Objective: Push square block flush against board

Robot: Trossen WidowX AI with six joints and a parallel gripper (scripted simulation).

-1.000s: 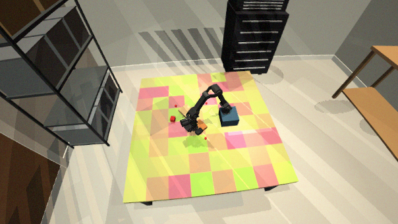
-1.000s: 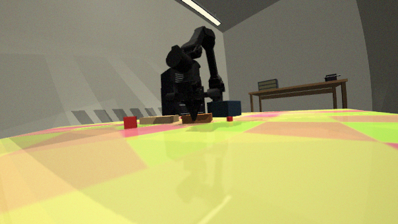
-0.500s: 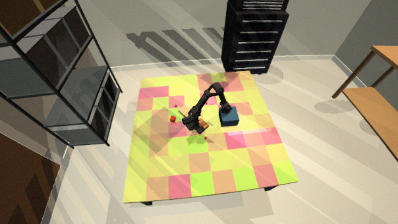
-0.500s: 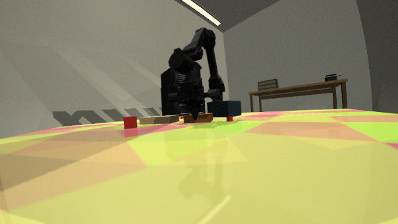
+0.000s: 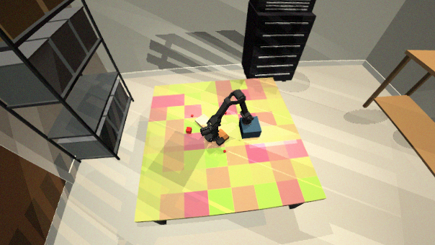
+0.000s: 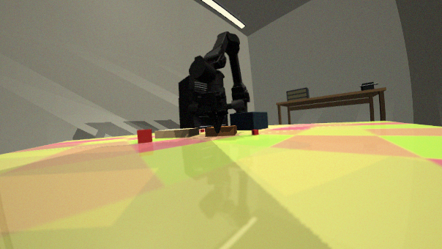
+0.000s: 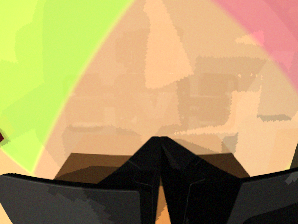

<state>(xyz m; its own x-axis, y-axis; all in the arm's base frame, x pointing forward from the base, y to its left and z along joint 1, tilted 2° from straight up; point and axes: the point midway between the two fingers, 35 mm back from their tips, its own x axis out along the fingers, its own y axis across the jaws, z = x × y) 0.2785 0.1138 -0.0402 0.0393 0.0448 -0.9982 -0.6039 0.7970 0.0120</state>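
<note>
The orange square block lies 5 cm behind my gripper tip and 4 cm to the right of it. The rest, counted from my gripper tip: tan board (19 cm to the right, 6 cm ahead); red cube (20 cm ahead, 12 cm to the right, 1 cm above).
</note>
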